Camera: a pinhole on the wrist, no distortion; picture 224 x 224 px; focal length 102.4 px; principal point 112.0 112.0 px. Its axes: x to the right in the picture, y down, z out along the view. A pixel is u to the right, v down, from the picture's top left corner.
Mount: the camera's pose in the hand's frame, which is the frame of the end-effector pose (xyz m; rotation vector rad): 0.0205 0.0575 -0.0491 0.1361 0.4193 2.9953
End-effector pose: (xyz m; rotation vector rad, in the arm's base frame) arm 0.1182 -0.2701 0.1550 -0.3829 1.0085 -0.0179
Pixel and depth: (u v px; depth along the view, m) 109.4 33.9 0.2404
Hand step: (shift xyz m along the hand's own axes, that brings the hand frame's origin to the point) 0.0700 0.2963 0.1297
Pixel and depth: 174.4 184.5 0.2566
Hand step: -0.1256 -0.0277 0.2586
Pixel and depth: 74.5 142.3 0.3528
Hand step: 0.1747 0.0362 0.3084
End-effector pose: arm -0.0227 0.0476 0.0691 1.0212 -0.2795 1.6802
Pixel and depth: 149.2 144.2 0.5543
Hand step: -0.1383 0.0647 0.5450
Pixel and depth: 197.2 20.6 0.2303
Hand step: -0.1245 0.3395 0.1282
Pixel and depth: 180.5 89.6 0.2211
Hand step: -0.0979 0.1814 0.1600
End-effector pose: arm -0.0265 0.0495 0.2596 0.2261 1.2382 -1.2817
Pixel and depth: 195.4 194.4 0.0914
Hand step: -0.0510 0.0210 0.0643
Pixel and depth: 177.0 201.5 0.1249
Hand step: -0.0558 -0.0034 0.1067
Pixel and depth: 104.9 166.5 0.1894
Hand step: 0.0432 0.0103 0.1594
